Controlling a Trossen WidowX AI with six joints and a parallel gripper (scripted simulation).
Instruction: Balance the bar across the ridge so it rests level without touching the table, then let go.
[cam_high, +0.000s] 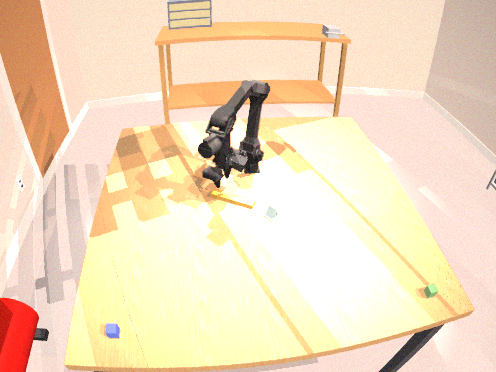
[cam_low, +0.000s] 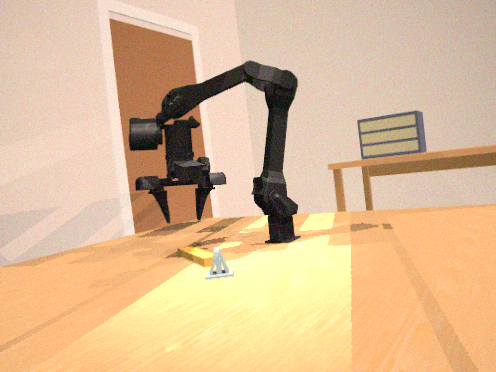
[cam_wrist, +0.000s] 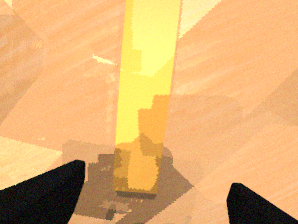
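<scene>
The yellow bar is 70 mm below my gripper tip, 30 mm to the left of it and 10 mm ahead of it. Also, from my gripper tip: green cube (630 mm to the left, 560 mm ahead, 60 mm below); blue cube (560 mm ahead, 370 mm to the right, 60 mm below).
</scene>
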